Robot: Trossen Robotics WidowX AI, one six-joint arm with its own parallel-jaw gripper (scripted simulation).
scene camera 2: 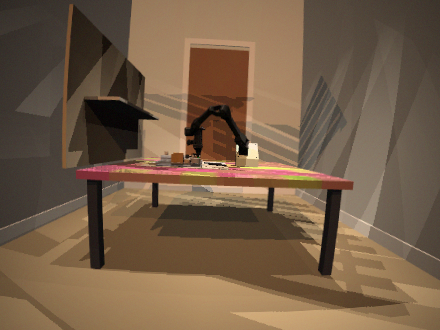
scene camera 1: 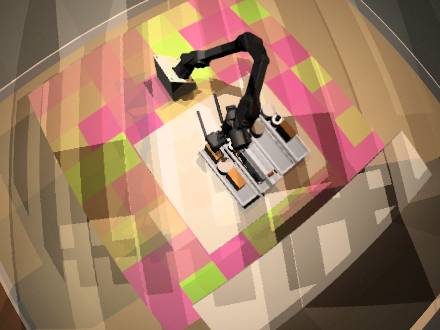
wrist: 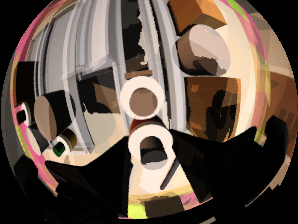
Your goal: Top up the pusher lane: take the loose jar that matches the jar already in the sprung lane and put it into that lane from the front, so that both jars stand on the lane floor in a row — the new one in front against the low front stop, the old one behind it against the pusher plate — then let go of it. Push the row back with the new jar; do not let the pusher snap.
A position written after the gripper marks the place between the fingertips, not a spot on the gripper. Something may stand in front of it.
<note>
In view: the gripper [wrist: 149, 137] and a grey lane rack [scene camera 1: 252, 153].
</note>
